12 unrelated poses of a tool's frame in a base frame.
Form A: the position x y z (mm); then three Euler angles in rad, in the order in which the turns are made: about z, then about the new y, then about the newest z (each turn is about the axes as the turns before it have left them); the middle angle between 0 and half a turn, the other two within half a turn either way.
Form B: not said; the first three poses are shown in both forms.
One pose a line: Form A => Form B
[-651 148 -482 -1.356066 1.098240 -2.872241] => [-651 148 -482 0.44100 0.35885 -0.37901 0.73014]
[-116 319 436 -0.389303 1.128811 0.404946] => [-116 319 436 0.84488 0.20689 0.49329 0.00661]
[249 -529 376 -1.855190 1.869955 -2.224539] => [249 -529 376 0.26845 0.14774 -0.79090 0.52970]
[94 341 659 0.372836 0.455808 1.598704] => [94 341 659 0.53794 0.12997 0.18481 0.81214]
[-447 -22 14 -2.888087 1.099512 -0.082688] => [-447 -22 14 0.07274 0.51511 0.08741 -0.84954]
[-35 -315 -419 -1.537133 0.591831 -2.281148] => [-35 -315 -419 0.31750 0.10600 -0.27167 0.90231]
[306 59 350 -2.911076 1.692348 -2.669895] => [306 59 350 0.62241 -0.09007 -0.74331 0.22798]
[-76 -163 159 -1.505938 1.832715 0.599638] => [-76 -163 159 0.54728 0.68930 0.39285 -0.26649]
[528 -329 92 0.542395 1.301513 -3.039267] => [528 -329 92 0.25206 -0.59118 -0.13222 -0.75464]
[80 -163 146 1.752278 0.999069 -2.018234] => [80 -163 146 0.87006 -0.45553 -0.14816 -0.11639]
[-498 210 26 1.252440 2.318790 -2.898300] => [-498 210 26 0.27196 -0.80234 -0.44310 -0.29318]
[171 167 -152 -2.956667 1.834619 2.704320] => [171 167 -152 0.60313 0.24304 -0.75586 -0.07650]
